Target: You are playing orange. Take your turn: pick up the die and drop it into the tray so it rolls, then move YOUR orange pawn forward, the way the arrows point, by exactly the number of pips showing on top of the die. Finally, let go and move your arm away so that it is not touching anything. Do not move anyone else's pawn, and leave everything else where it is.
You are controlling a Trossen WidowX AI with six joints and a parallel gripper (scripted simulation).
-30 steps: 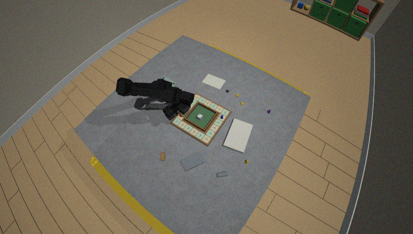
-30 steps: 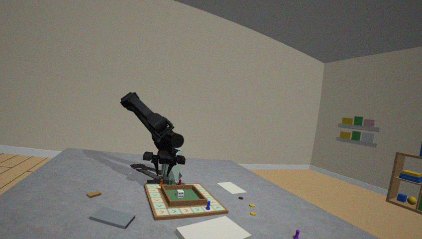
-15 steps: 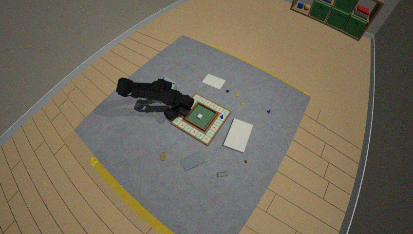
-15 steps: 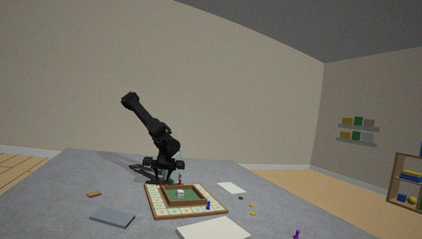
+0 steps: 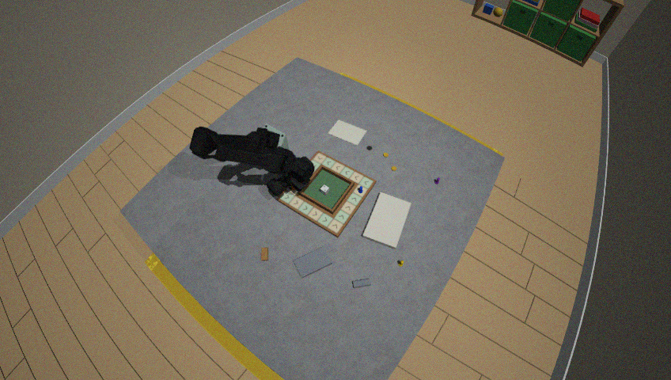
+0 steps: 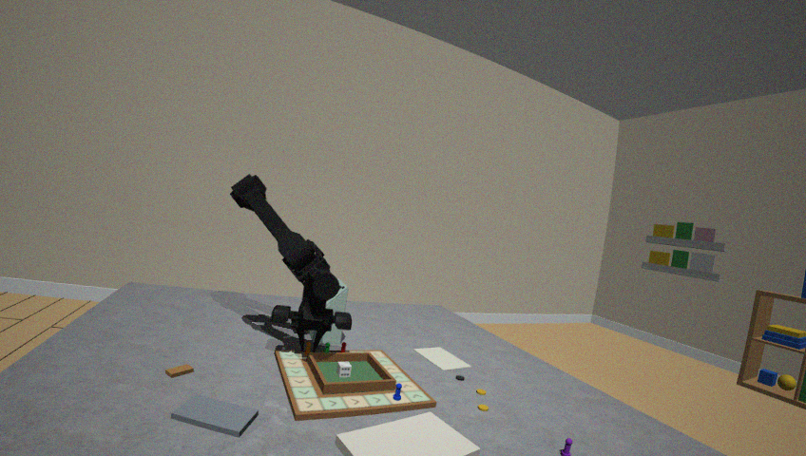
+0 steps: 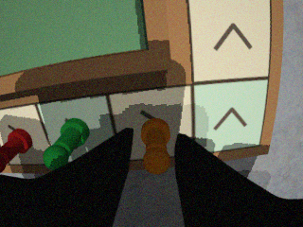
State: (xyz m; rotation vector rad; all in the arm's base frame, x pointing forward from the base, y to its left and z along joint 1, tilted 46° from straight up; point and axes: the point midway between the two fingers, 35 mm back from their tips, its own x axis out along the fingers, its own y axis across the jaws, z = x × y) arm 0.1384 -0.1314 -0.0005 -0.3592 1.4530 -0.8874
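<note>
Now: gripper tip 5 cm to the right of the green pawn, 1 cm below it and 1 cm short of it. The rest, counted from my gripper tip: orange pawn: 1 cm above; then red pawn: 9 cm to the left, 1 cm ahead, 1 cm above; then white die: 12 cm ahead, 5 cm to the left.
</note>
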